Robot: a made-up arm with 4 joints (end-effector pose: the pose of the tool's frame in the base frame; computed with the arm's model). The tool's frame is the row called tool. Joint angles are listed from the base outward.
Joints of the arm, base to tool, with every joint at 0 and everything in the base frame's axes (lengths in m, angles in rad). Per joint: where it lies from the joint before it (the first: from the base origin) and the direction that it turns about. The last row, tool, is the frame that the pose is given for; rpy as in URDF.
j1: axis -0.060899 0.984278 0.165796 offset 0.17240 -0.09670 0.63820
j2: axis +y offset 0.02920 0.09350 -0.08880
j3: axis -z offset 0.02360 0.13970 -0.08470
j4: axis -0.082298 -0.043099 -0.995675 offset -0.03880 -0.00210 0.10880
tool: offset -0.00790 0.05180 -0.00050 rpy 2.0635 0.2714 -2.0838
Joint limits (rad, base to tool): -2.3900..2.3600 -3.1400..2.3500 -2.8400..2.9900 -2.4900..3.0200
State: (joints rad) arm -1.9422 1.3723 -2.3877 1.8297
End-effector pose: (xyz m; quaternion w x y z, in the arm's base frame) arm 0.2676 0.1108 0.7896 0.0434 -0.7640 0.5800 0.2793
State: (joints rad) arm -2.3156 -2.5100 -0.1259 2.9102
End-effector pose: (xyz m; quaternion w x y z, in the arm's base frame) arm 0.2491 0.0497 0.7644 0.1877 -0.5301 -0.8148 0.1407
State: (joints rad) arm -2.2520 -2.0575 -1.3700 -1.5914
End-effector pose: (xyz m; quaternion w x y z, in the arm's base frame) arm 0.2488 0.0205 0.7310 0.1556 -0.4341 -0.7675 0.4453
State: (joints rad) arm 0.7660 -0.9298 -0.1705 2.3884
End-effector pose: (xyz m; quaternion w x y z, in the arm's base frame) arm 0.1339 0.0998 0.5826 0.4156 0.3171 0.7773 0.3501
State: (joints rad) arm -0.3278 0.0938 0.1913 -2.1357
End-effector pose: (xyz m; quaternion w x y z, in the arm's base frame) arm 0.1738 0.1174 0.5848 0.4691 0.8727 -0.0246 -0.1334
